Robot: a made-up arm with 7 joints.
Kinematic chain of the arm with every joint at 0, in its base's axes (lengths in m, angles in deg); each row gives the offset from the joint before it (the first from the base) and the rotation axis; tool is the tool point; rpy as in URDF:
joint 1: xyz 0 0 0.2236 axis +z
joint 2: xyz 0 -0.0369 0.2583 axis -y
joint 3: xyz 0 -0.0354 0.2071 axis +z
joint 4: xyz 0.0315 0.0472 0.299 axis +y
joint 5: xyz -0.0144 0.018 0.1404 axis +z
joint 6: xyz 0 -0.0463 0.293 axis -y
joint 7: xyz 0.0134 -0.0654 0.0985 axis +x
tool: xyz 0 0 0 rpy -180 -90 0
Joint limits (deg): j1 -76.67..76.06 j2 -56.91..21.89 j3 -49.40..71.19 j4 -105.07..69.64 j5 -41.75..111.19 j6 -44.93..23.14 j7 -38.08..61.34
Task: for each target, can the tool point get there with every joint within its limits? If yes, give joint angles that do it. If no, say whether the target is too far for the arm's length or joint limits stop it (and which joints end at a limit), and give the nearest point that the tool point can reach.
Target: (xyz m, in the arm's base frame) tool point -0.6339 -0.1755 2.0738
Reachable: no: too far | nearest point -0.3612 -0.1000 1.4687 | short by 0.668 m
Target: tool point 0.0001 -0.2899 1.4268
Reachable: yes | joints 7.31 -11.46 39.61 -45.38 39.80 10.02 34.52
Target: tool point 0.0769 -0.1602 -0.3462
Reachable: no: joint limits stop it (at a limit: joint 2, joint 4, joint 6) | nearest point 0.3319 -0.6914 0.3373 | short by 0.902 m
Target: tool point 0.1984 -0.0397 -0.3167
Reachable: no: joint limits stop it (at a limit: joint 2, joint 4, joint 6) | nearest point 0.7520 -0.1505 0.3373 | short by 0.864 m
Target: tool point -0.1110 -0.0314 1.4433
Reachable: yes | joints -37.83 -15.17 -1.96 -45.49 22.86 -1.61 -3.52
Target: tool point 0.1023 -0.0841 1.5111
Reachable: yes | joints -35.42 -10.94 -13.61 -22.00 74.25 1.16 33.15
